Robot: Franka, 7 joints.
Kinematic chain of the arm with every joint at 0, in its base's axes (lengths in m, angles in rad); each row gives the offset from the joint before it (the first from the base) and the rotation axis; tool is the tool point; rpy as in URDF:
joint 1: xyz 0 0 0.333 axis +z
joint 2: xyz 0 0 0 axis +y
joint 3: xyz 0 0 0.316 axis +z
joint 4: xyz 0.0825 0 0 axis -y
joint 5: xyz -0.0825 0 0.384 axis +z
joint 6: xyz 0 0 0 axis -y
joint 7: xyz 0.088 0 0 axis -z
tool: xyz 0 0 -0.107 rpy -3.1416 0 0
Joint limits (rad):
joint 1: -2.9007..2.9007
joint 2: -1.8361..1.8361
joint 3: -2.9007..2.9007
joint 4: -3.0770..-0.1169
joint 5: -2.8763..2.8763
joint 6: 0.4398..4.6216
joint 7: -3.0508..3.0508
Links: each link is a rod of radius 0.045 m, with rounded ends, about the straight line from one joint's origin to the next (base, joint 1, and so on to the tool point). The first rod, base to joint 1, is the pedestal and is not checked.
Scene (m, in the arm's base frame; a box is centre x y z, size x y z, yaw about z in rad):
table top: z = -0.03
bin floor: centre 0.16 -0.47 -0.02 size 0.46 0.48 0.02 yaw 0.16
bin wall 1: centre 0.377 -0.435 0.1 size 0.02 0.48 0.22 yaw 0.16
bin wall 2: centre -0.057 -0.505 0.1 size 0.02 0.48 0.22 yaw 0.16
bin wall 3: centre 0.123 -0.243 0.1 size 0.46 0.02 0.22 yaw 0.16
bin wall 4: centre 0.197 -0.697 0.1 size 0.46 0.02 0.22 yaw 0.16
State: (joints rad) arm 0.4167 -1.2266 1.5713 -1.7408 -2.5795 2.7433 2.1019
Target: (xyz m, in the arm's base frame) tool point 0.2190 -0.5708 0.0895
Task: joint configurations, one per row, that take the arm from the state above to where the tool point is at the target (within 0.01 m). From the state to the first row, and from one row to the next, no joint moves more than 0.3 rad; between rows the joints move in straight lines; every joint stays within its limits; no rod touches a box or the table.
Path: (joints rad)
1: 0.6946 -1.0768 1.7884 -1.7406 -2.5596 2.8234 2.1019
2: 0.9726 -0.9270 2.0054 -1.7404 -2.5397 2.9036 2.1019
3: 1.2505 -0.7772 2.2225 -1.7402 -2.5198 2.9837 2.1019
4: 1.5285 -0.6274 2.4396 -1.7400 -2.5000 3.0638 2.1019
5: 1.8064 -0.4776 2.6567 -1.7398 -2.4801 3.1440 2.1019
6: 2.0843 -0.3278 2.8737 -1.7395 -2.4602 3.2241 2.1019
7: 2.0851 -0.5960 2.8872 -1.6942 -2.4438 3.1298 2.1019
8: 2.0858 -0.8643 2.9007 -1.6490 -2.4274 3.0355 2.1019

